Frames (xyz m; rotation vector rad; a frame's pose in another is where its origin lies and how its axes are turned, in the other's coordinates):
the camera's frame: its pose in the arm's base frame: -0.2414 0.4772 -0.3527 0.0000 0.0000 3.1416
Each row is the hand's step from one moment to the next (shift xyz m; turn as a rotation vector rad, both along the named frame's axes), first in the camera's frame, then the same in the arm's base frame.
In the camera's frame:
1: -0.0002 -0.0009 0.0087 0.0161 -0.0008 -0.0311
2: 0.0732 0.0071 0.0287 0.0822 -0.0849 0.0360
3: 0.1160 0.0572 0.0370 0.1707 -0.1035 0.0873
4: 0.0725 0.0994 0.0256 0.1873 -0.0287 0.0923
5: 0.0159 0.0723 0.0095 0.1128 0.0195 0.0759
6: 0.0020 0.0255 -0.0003 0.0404 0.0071 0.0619
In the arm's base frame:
1: 0.0002 0.0009 0.0087 -0.0161 0.0008 -0.0311
2: -0.0732 -0.0071 0.0287 -0.0822 0.0849 0.0360
3: -0.1160 -0.0572 0.0370 -0.1707 0.1035 0.0873
4: -0.0725 -0.0994 0.0256 -0.1873 0.0287 0.0923
5: -0.0159 -0.0723 0.0095 -0.1128 -0.0195 0.0759
6: -0.0020 -0.0255 -0.0003 -0.0404 -0.0071 0.0619

